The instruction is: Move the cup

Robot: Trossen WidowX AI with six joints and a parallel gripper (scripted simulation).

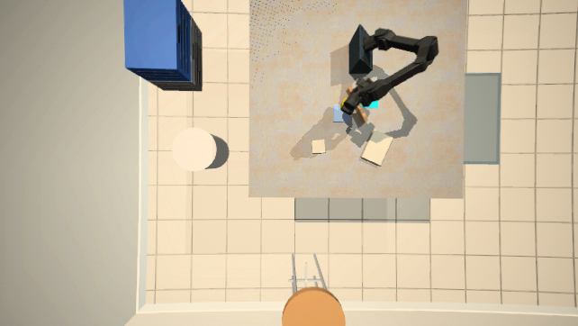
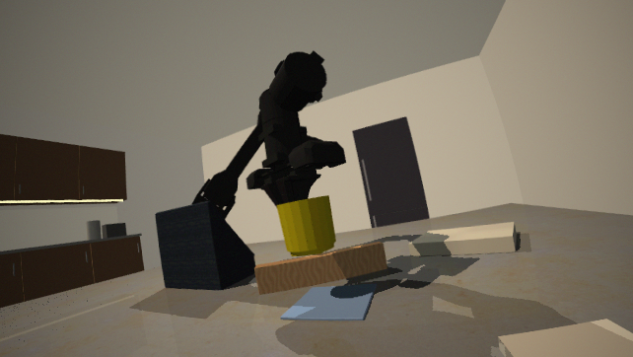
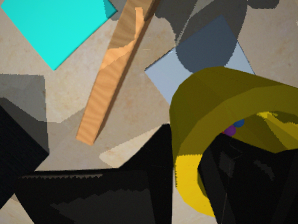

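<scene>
My gripper tip is 14 cm to the right of the cyan pad, 11 cm above it and 6 cm past it. From my gripper tip the other things lie so: yellow cup (2 cm ahead, 1 cm to the right); then light blue pad (11 cm below, 4 cm ahead, 1 cm to the right); then wooden bar (9 cm below, 7 cm to the left, 1 cm behind).
</scene>
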